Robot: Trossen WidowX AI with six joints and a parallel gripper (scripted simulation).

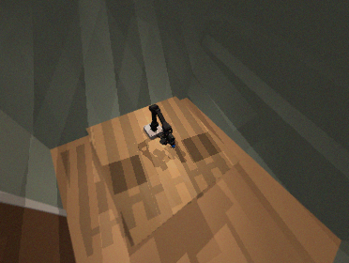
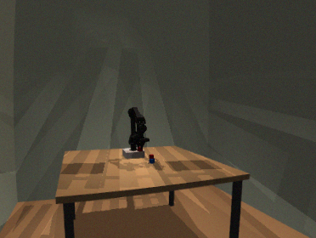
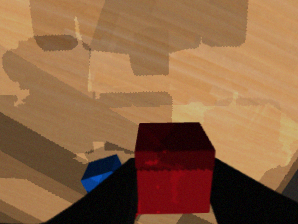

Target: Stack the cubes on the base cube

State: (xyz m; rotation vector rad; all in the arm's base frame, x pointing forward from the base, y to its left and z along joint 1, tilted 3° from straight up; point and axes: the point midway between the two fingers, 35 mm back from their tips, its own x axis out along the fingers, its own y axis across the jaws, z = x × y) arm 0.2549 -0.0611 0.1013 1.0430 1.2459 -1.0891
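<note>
My gripper tip is now 11 cm above the blue base cube, 9 cm to the right of it and 4 cm short of it.
</note>
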